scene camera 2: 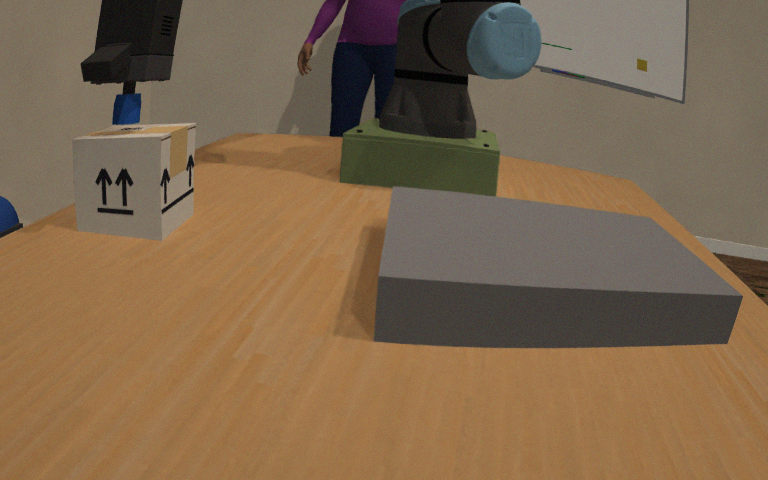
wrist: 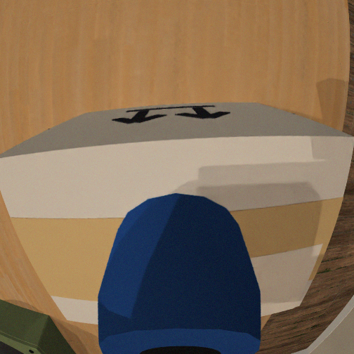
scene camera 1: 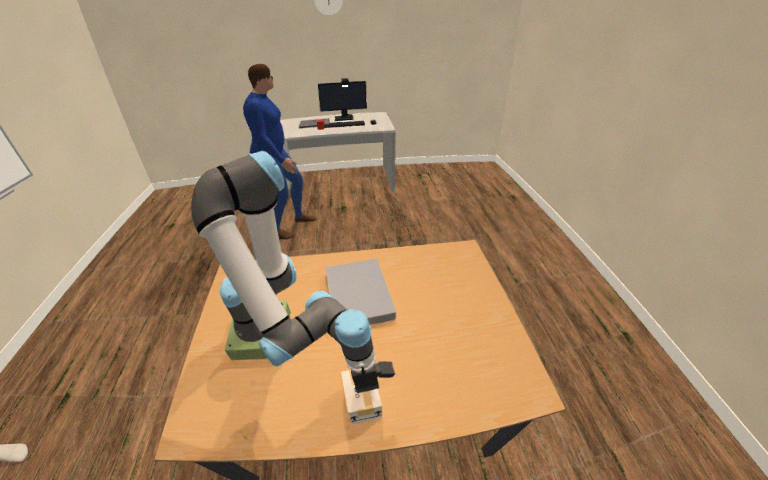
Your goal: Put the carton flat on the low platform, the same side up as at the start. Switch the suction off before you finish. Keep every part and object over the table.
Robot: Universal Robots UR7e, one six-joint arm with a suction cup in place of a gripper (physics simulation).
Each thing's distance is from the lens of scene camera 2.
my suction cup (scene camera 2: 127, 107): 0.58 m
white carton (scene camera 2: 137, 181): 0.57 m
low grey platform (scene camera 2: 461, 270): 0.39 m
The marked spots on the white carton and the low grey platform are 0.34 m apart.
